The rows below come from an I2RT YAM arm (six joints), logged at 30 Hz.
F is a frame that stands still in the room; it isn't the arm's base.
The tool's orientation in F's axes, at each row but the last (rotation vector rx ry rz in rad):
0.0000, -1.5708, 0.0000
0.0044, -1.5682, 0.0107
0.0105, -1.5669, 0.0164
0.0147, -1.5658, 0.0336
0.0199, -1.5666, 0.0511
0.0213, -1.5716, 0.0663
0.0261, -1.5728, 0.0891
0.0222, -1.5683, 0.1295
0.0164, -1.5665, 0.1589
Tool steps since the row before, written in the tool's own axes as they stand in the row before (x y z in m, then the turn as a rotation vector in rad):
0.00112, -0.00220, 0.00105, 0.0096, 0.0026, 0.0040
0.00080, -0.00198, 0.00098, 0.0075, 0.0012, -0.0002
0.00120, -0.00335, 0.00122, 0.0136, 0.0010, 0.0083
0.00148, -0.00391, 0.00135, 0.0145, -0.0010, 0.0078
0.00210, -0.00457, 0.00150, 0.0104, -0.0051, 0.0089
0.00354, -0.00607, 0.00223, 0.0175, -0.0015, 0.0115
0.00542, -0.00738, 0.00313, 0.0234, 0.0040, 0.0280
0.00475, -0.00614, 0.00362, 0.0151, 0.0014, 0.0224
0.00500, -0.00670, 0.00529, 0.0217, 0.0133, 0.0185
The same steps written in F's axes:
-0.00105, -0.00220, 0.00112, -0.0040, 0.0026, 0.0096
-0.00096, -0.00199, 0.00081, 0.0002, 0.0012, 0.0075
-0.00116, -0.00337, 0.00122, -0.0083, 0.0009, 0.0136
-0.00122, -0.00393, 0.00153, -0.0077, -0.0011, 0.0145
-0.00128, -0.00459, 0.00220, -0.0086, -0.0053, 0.0105
-0.00190, -0.00608, 0.00371, -0.0114, -0.0016, 0.0175
-0.00261, -0.00737, 0.00571, -0.0283, 0.0029, 0.0232
-0.00302, -0.00612, 0.00517, -0.0225, 0.0003, 0.0151
-0.00453, -0.00677, 0.00562, -0.0199, 0.0131, 0.0205

